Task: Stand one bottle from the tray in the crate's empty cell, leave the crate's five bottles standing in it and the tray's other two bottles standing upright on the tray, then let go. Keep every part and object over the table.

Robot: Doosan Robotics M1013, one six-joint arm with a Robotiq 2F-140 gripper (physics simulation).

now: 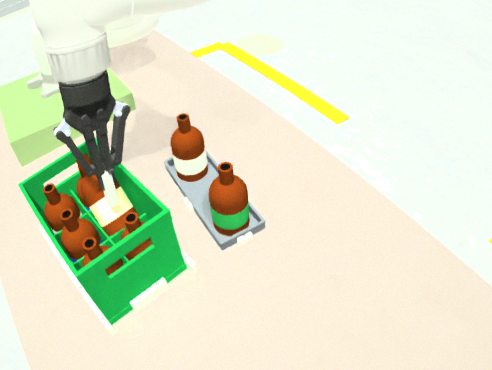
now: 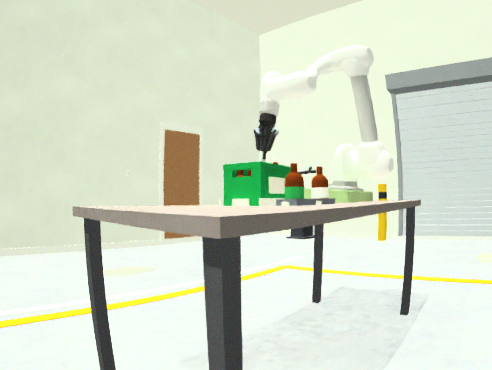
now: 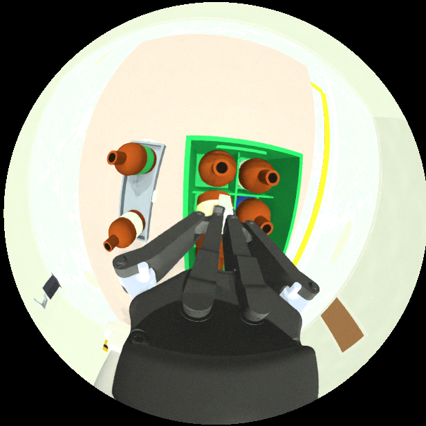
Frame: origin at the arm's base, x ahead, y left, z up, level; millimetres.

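Seen in the pictures: gripper, between the fingertips: [image 1: 112, 201]; arm's base, origin of its link: [image 2: 344, 190].
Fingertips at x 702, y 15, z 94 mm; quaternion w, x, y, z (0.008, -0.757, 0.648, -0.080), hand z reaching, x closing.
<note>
Offsets run from my fingertips to a thing's top centre. "spot": to the spot under its first point. Level surfaces: height alone.
My gripper [image 1: 111, 200] [image 2: 264, 158] [image 3: 222, 203] is shut with nothing between its fingers. Its tips are inside the green crate @(dz +11, dx -30, dy -44 mm) [image 1: 140, 260] [image 2: 245, 187] [image 3: 187, 165], over a brown bottle with a cream label [image 1: 100, 212] [image 3: 205, 206]. That bottle leans far over, its base end in the middle cell of the tray-side row and its upper part towards the arm's base, partly hidden by the fingers. Other brown bottles stand in the crate, some partly hidden. A green-label bottle @(dz -4, dx +22, dy +207 mm) [image 1: 228, 200] [image 2: 294, 180] [image 3: 132, 159] and a white-label bottle @(dz -4, dx -157, dy +197 mm) [image 1: 188, 150] [image 2: 319, 180] [image 3: 126, 230] stand upright on the grey tray @(spot: dz -159, dx -66, dy +170 mm) [image 1: 197, 200] [image 3: 136, 195].
The crate's walls and dividers surround the fingertips. The tray lies beside the crate on the table @(dz -164 mm) [image 1: 325, 280] [image 2: 150, 212] [image 3: 200, 85]. A pale green block [image 1: 30, 117] [image 2: 350, 195] sits behind the crate, near the arm's base.
</note>
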